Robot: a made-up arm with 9 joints.
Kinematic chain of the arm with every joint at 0, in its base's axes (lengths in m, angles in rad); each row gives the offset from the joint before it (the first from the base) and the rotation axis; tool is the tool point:
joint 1: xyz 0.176 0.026 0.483 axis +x
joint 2: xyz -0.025 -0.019 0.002 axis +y
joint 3: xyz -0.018 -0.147 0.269 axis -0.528 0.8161 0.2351
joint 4: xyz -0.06 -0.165 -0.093 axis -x
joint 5: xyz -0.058 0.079 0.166 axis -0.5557 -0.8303 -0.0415
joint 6: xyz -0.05 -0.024 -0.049 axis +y
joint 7: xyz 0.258 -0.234 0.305 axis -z
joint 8: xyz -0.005 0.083 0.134 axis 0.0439 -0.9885 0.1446
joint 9: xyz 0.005 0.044 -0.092 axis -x
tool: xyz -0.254 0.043 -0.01
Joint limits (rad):
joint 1: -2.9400..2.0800
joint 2: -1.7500..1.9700
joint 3: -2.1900..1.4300
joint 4: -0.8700..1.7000
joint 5: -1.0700..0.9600
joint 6: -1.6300..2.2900
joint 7: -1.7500..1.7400
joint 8: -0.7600..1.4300
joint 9: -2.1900..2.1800
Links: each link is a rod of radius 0.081 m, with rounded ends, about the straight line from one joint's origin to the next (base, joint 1, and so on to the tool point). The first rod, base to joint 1, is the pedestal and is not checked.
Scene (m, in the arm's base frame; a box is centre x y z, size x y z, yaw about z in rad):
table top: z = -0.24
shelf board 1: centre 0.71 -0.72 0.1 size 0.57 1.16 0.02 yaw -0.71
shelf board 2: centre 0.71 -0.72 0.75 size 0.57 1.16 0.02 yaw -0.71
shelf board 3: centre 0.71 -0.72 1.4 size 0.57 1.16 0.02 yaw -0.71
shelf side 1: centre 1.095 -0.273 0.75 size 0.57 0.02 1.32 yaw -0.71
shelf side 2: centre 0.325 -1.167 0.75 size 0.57 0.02 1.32 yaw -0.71
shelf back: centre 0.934 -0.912 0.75 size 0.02 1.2 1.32 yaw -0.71
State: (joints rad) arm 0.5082 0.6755 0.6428 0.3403 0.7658 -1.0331 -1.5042 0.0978 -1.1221
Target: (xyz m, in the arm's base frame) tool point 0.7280 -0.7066 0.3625
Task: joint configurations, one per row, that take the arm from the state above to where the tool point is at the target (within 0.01 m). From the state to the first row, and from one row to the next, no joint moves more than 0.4 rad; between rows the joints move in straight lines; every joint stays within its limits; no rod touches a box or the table.
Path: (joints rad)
1: 0.3200 0.8807 0.3441 0.4318 0.7373 -1.0563 -1.5538 0.0715 -0.8795
2: 0.1319 1.0858 0.0454 0.5232 0.7088 -1.0795 -1.6034 0.0452 -0.6369
3: -0.0563 1.2910 -0.2533 0.6147 0.6803 -1.1027 -1.6530 0.0189 -0.3943
4: -0.2445 1.4962 -0.5520 0.7062 0.6517 -1.1259 -1.7026 -0.0074 -0.1517
5: 0.1186 1.3948 -0.8819 0.5446 0.7545 -1.2939 -1.3745 -0.2583 -0.4034
6: 0.4817 1.2934 -1.2118 0.3830 0.8572 -1.4620 -1.0464 -0.5091 -0.6550
7: 0.8448 1.1920 -1.5417 0.2214 0.9600 -1.6300 -0.7184 -0.7600 -0.9067
8: 0.8875 1.1687 -1.1768 0.2350 0.9206 -1.5435 -0.8052 -0.5584 -0.9308
9: 0.9303 1.1454 -0.8120 0.2486 0.8812 -1.4570 -0.8921 -0.3567 -0.9550
10: 0.9730 1.1221 -0.4471 0.2622 0.8418 -1.3705 -0.9789 -0.1551 -0.9791
11: 1.0158 1.0988 -0.0823 0.2758 0.8024 -1.2839 -1.0658 0.0466 -1.0033
12: 1.0585 1.0754 0.2826 0.2894 0.7630 -1.1974 -1.1526 0.2482 -1.0275
13: 1.1013 1.0521 0.6474 0.3030 0.7235 -1.1109 -1.2394 0.4499 -1.0516

